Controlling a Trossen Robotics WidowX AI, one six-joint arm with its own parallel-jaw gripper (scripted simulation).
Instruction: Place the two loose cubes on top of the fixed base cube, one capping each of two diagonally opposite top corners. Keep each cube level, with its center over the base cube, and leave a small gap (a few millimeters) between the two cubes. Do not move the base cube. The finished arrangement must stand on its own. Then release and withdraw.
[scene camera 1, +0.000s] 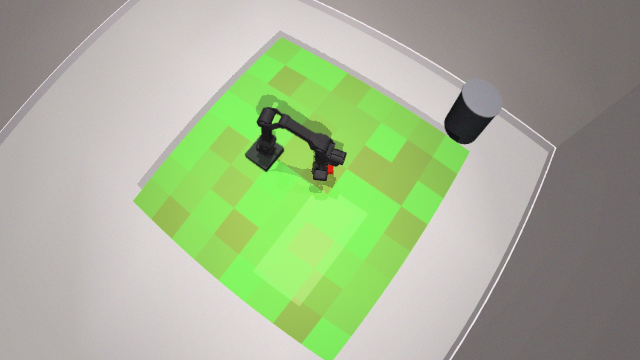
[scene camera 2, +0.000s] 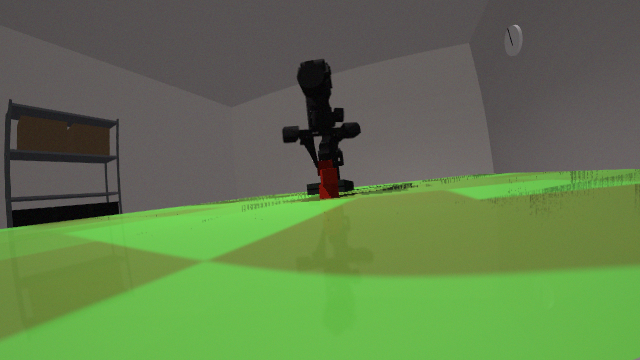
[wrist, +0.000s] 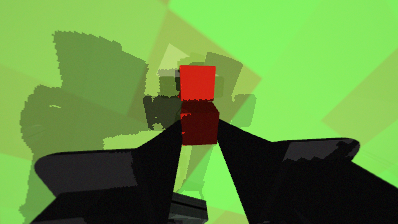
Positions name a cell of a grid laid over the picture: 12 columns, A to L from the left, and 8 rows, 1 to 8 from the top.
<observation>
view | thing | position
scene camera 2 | my gripper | G4
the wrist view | my gripper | F5
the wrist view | red cube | G5
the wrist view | red cube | F3
</observation>
